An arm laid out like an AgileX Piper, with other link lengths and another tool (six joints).
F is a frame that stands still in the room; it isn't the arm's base.
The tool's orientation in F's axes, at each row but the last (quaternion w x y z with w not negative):
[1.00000, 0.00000, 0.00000, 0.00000]
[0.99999, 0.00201, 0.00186, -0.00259]
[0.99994, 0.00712, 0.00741, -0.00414]
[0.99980, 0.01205, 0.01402, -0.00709]
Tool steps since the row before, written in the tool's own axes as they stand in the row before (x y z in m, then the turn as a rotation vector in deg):
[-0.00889, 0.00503, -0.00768, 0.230, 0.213, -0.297]
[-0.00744, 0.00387, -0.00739, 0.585, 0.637, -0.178]
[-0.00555, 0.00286, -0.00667, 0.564, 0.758, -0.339]
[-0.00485, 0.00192, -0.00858, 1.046, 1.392, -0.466]
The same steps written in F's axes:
[-0.00889, 0.00503, -0.00768, 0.230, 0.213, -0.297]
[-0.00745, 0.00394, -0.00735, 0.588, 0.635, -0.178]
[-0.00562, 0.00300, -0.00655, 0.565, 0.758, -0.337]
[-0.00506, 0.00219, -0.00839, 1.053, 1.388, -0.462]

